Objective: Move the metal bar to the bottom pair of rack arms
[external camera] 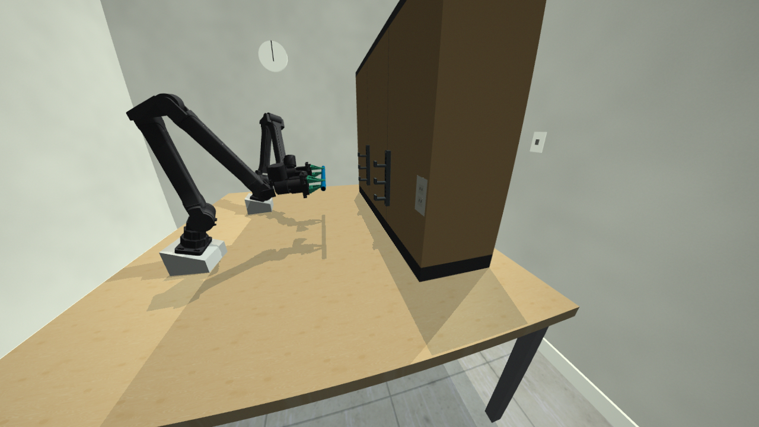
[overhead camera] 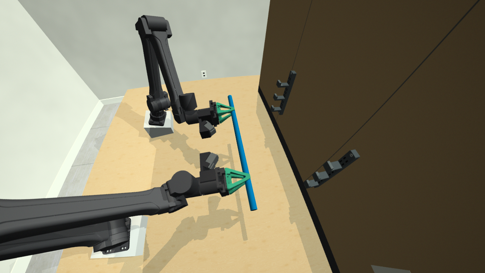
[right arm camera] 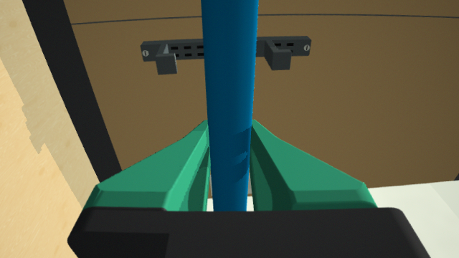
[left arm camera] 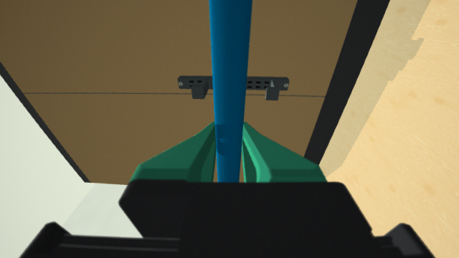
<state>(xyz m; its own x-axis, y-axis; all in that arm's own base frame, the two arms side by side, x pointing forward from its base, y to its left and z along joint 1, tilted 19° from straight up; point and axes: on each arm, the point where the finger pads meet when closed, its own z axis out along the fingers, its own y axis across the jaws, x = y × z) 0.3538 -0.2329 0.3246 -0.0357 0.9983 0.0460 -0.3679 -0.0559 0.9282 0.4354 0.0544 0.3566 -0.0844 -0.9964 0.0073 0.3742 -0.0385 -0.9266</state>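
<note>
Now: left hand 2 cm short of the blue metal bar and 15 cm to the left of it. Also, from my left hand: black plinth: 30 cm ahead, 6 cm to the right, 25 cm below; tall brown cabinet: 45 cm ahead, 4 cm to the right, 17 cm above.
Right now my right hand is 150 mm to the right of the blue metal bar and 20 mm past it. Also, from my right hand: black plinth 260 mm ahead, 250 mm below, 240 mm to the left; then tall brown cabinet 410 mm ahead, 260 mm to the left, 170 mm above.
</note>
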